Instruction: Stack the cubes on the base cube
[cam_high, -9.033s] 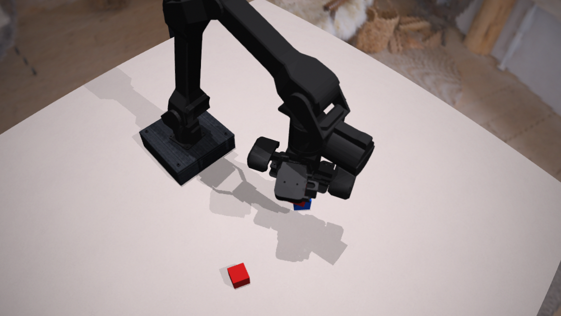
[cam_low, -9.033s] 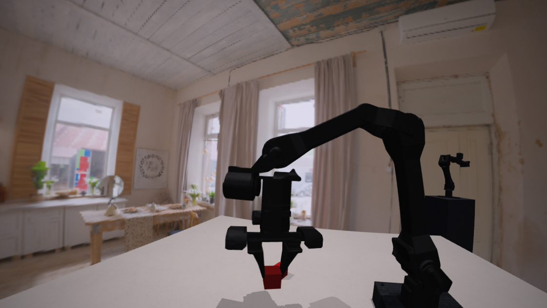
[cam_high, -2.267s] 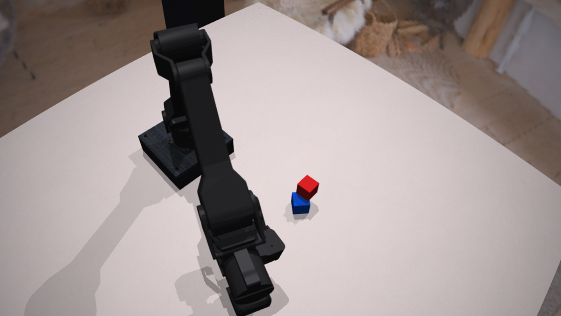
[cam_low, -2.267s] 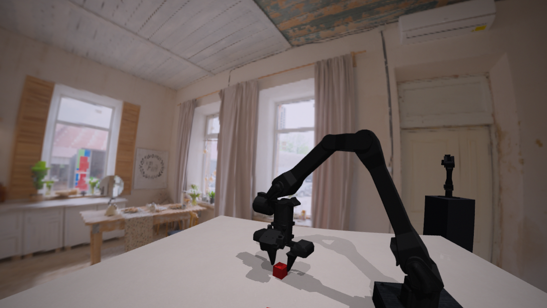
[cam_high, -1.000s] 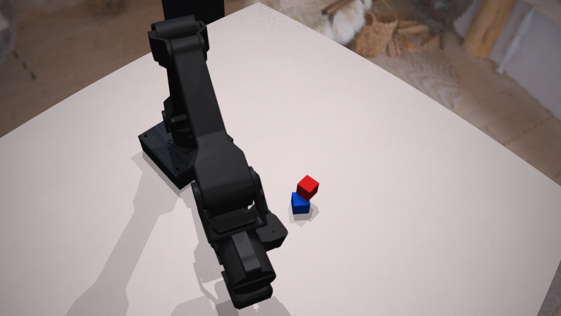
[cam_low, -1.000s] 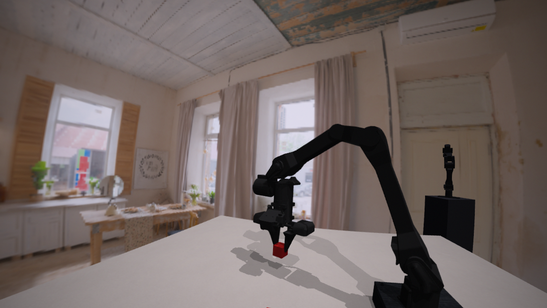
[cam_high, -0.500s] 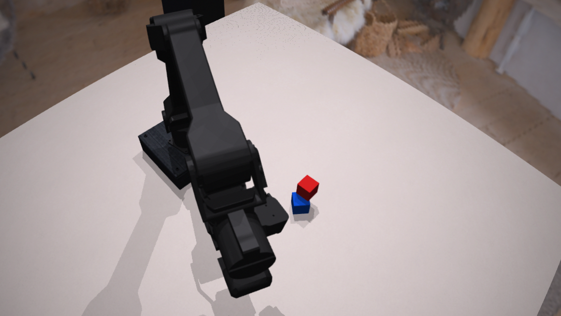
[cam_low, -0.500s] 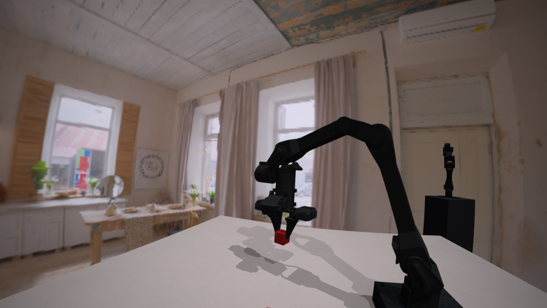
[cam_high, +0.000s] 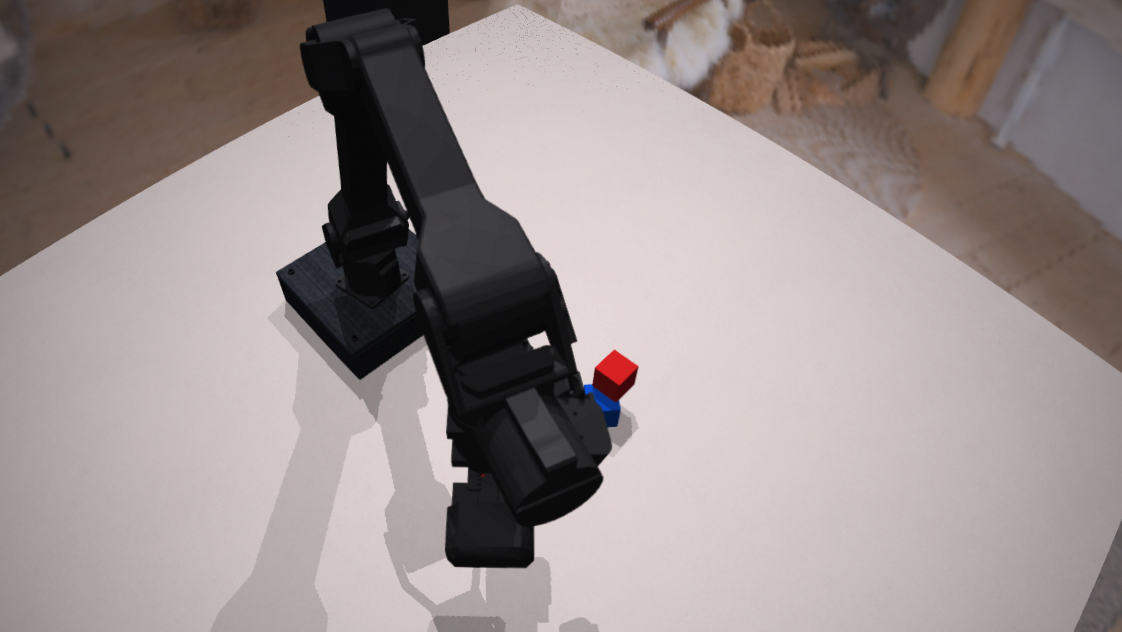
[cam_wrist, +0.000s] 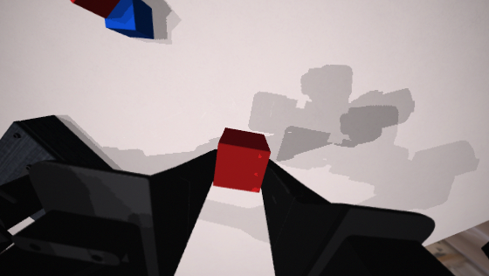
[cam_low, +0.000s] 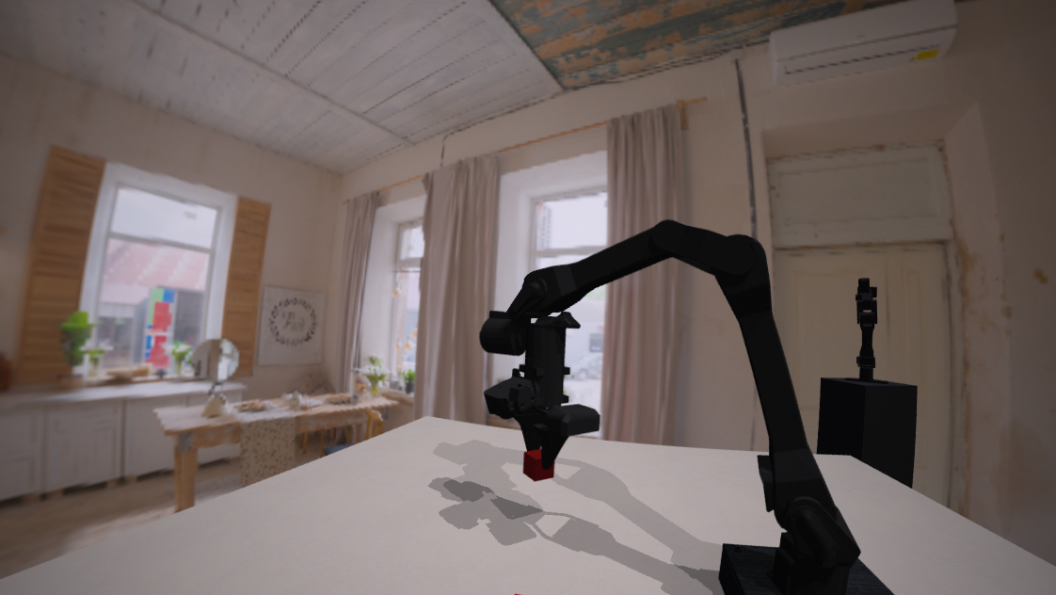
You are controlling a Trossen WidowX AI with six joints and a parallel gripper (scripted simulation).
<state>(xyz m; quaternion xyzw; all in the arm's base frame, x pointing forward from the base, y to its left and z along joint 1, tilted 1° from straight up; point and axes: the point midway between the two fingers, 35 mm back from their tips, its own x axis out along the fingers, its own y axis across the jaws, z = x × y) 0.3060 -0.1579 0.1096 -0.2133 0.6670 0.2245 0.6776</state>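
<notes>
The blue base cube lies 19 cm to the left of my gripper tip, 11 cm below it and 1 cm behind it.
</notes>
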